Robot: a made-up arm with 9 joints. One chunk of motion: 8 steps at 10 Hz.
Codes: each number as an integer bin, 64 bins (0 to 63) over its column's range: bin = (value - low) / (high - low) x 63, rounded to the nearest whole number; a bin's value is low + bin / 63 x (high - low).
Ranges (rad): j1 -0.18..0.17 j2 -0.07..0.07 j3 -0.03..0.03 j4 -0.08..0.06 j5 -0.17..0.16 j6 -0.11..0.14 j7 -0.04..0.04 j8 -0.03..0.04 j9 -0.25..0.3
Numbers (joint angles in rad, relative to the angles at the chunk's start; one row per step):
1: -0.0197 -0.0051 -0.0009 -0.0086 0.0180 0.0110 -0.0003 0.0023 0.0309
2: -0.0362 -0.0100 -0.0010 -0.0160 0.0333 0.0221 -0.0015 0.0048 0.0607
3: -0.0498 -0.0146 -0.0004 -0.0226 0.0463 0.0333 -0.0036 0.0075 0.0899
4: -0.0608 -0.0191 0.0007 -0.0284 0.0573 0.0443 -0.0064 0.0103 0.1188
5: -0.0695 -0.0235 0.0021 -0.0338 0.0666 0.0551 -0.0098 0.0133 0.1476
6: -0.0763 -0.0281 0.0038 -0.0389 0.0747 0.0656 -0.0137 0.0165 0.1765
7: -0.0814 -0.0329 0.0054 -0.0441 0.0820 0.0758 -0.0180 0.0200 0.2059
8: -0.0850 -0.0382 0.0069 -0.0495 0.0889 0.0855 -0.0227 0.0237 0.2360
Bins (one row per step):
1: 29 29 31 32 36 30 31 29 32
2: 26 27 30 29 39 33 30 31 36
3: 23 25 31 26 41 36 29 34 39
4: 21 23 32 23 43 39 26 36 42
5: 20 21 34 21 45 42 24 39 46
6: 19 19 35 18 47 44 21 42 49
7: 18 17 37 16 48 47 17 45 52
8: 17 14 39 14 49 49 14 48 56

